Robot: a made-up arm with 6 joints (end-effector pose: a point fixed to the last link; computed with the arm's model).
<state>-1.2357 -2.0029 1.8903 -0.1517 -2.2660 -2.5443</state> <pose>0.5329 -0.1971 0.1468 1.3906 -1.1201 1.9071</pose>
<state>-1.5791 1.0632 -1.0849 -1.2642 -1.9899 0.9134</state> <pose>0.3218 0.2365 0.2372 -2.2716 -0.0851 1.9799</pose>
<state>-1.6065 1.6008 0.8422 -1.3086 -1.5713 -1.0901</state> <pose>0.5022 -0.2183 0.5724 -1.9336 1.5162 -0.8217</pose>
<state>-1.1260 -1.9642 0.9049 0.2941 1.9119 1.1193</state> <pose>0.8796 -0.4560 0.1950 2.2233 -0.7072 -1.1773</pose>
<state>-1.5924 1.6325 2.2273 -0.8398 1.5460 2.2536</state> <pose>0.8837 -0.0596 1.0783 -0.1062 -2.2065 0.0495</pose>
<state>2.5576 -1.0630 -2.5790 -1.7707 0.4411 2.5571</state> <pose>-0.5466 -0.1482 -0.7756 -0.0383 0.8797 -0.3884</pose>
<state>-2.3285 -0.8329 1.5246 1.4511 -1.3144 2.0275</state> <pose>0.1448 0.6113 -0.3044 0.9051 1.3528 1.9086</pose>
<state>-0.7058 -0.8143 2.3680 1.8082 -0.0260 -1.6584</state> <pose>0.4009 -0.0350 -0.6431 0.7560 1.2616 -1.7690</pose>
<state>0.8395 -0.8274 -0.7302 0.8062 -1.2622 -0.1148</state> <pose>-0.0065 -0.3754 -0.1415 -0.9172 0.3597 -0.3476</pose>
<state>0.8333 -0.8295 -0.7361 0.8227 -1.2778 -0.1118</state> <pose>0.0013 -0.3739 -0.1418 -0.9257 0.3561 -0.3240</pose>
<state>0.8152 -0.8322 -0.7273 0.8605 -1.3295 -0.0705</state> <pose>0.0230 -0.3693 -0.1307 -0.9439 0.2967 -0.2804</pose>
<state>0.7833 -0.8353 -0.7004 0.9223 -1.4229 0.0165</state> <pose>0.0588 -0.3568 -0.1067 -0.9587 0.1675 -0.2161</pose>
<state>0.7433 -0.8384 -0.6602 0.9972 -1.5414 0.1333</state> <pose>0.0978 -0.3339 -0.0754 -0.9449 -0.0087 -0.1439</pose>
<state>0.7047 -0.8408 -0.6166 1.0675 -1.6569 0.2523</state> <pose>0.1271 -0.3067 -0.0447 -0.8955 -0.1847 -0.0830</pose>
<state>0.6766 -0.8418 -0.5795 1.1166 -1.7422 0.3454</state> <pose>0.1420 -0.2858 -0.0212 -0.8343 -0.3164 -0.0467</pose>
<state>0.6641 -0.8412 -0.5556 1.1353 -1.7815 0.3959</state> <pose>0.1452 -0.2776 -0.0077 -0.7946 -0.3847 -0.0397</pose>
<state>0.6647 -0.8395 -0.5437 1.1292 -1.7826 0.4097</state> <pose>0.1415 -0.2800 -0.0021 -0.7842 -0.4030 -0.0547</pose>
